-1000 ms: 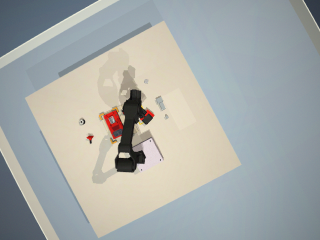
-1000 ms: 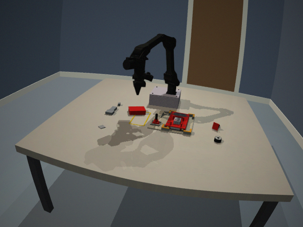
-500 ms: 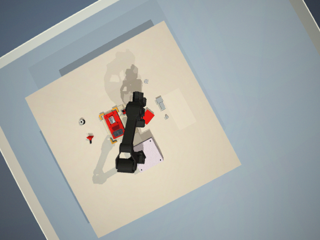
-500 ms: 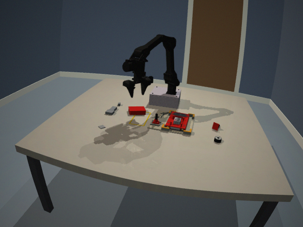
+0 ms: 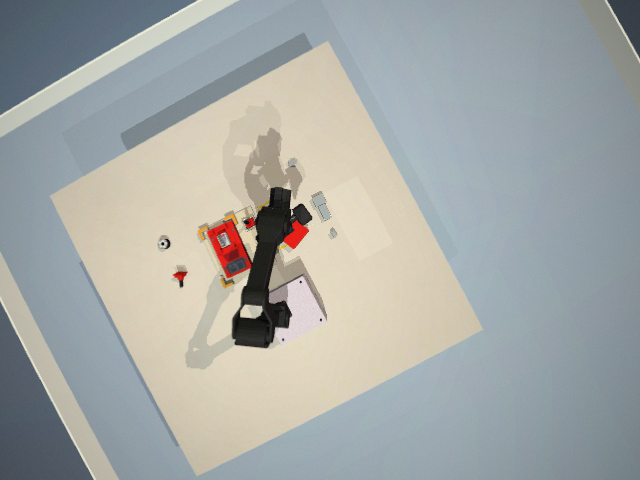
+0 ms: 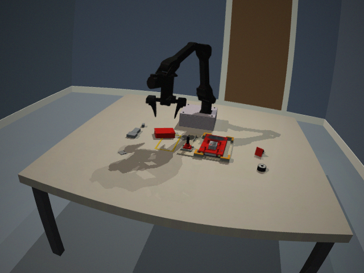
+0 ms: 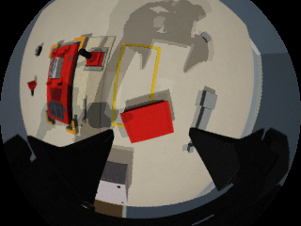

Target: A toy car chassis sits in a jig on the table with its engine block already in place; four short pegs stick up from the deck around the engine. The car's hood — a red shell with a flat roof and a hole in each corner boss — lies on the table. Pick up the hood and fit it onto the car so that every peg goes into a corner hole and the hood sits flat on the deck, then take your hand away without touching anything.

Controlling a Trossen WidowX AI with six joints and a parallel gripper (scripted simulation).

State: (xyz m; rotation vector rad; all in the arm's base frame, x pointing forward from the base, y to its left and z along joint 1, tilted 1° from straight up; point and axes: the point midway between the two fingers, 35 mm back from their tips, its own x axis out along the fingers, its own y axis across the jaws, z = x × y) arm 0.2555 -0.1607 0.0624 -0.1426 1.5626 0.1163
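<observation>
Right now the red hood is 8 cm below my gripper tip and 2 cm behind it. Also, from my gripper tip: grey engine block 25 cm to the left, 8 cm ahead, 7 cm below; then black wheel 48 cm to the left, 18 cm ahead, 9 cm below.
</observation>
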